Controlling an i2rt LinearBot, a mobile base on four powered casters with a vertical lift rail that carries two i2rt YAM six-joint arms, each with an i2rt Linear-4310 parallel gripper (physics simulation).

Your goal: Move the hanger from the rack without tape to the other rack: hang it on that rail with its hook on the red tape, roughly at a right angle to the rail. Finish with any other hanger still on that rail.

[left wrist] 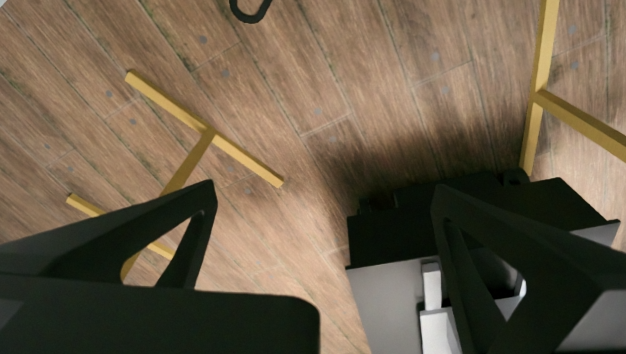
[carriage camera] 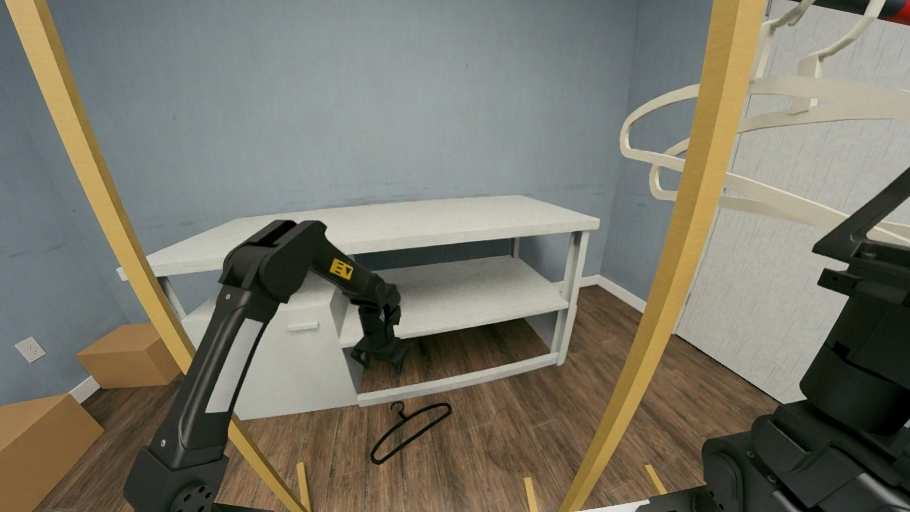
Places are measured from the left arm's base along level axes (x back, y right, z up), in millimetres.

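Pixels of known places: left gripper, fingertip midpoint: (left wrist: 322, 194) (carriage camera: 384, 371).
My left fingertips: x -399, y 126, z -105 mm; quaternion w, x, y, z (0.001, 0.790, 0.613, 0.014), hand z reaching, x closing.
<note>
Ahead of a thing's pixels: the offset from my left fingertips to its middle. "spot": to the spot under its first point. Level surfaces: height alone.
The black hanger @[dy -51, dx -238, dz -582 mm] (carriage camera: 402, 416) lies on the floor in front of the white desk; one rounded end of the hanger (left wrist: 250, 20) shows at the top edge of the left wrist view. My left gripper (carriage camera: 380, 364) (left wrist: 322, 194) is open and empty, pointing down; in the carriage view it appears just above the hanger, apart from it. Two white hangers @[spot: dy +506, dx +302, dz +503 mm] (carriage camera: 789, 191) hang at the upper right from the dark rail (carriage camera: 843, 5), partly behind a post. A bit of red tape @[spot: dy +618, dx +275, dz +671 mm] (carriage camera: 900, 11) shows at the corner. My right gripper (carriage camera: 868, 235) is open and empty, partly cut off, below those hangers.
Wooden rack posts stand at left (carriage camera: 95, 146) and right (carriage camera: 693, 210); rack feet @[spot: dy -388, dx +71, dz -566 mm] (left wrist: 170, 102) show on the floor. The white desk @[dz +275 mm] (carriage camera: 458, 216) stands behind my left arm. Cardboard boxes @[dy -1783, dx -457, dz -451 mm] (carriage camera: 127, 359) are at the left. My own base (left wrist: 390, 295) shows at the lower right.
</note>
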